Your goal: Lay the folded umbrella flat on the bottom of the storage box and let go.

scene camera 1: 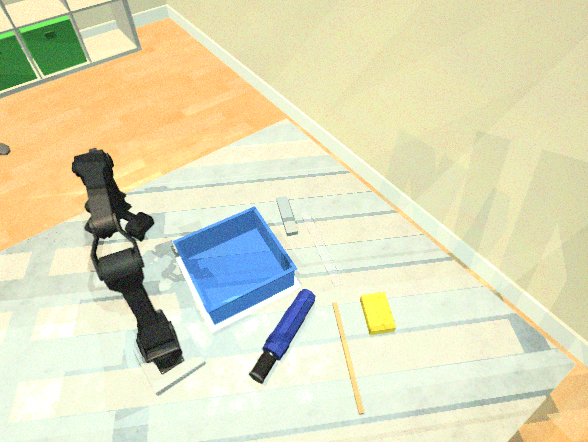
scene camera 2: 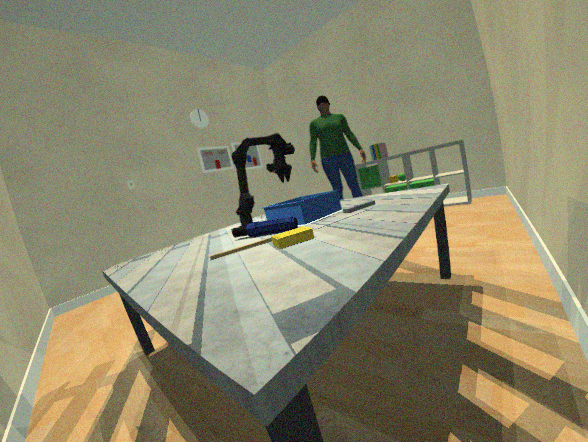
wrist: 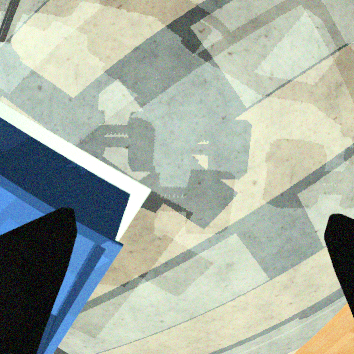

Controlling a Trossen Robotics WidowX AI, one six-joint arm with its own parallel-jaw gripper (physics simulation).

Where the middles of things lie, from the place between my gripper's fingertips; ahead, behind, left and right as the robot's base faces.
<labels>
Now: hand 21 cm short of the blue storage box [scene camera 1: 236, 263], 16 cm to the left of it and 15 cm above it.
</labels>
